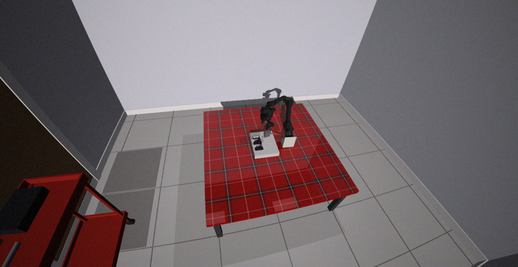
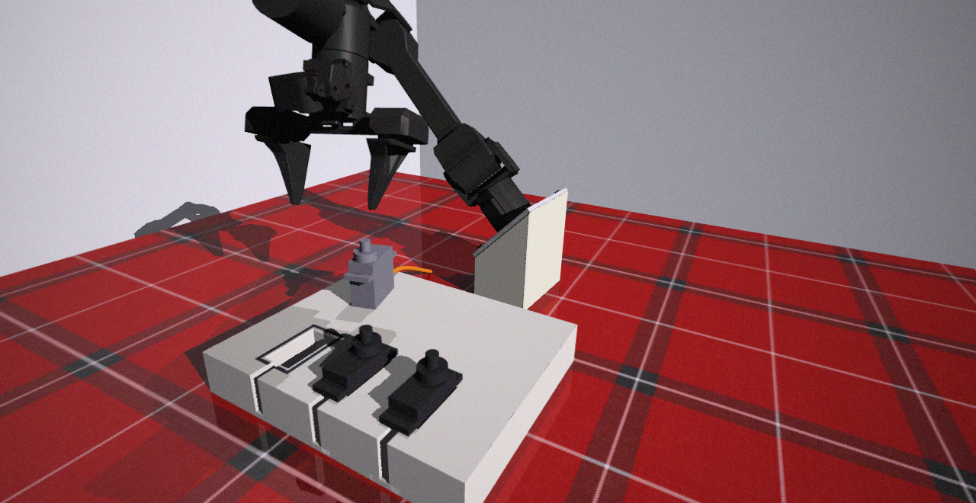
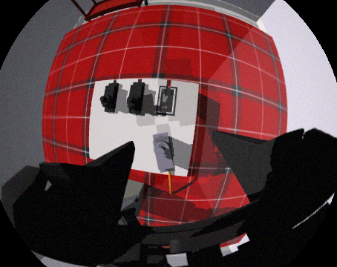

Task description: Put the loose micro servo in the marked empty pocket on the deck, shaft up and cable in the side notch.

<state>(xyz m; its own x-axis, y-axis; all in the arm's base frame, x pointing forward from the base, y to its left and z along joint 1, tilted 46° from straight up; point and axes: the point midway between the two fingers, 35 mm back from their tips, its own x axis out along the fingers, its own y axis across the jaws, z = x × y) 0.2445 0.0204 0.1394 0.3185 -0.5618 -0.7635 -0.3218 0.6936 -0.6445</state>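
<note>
Right now the white deck is 40 mm behind my gripper tip, 90 mm to the left of it and 150 mm below it.
</note>
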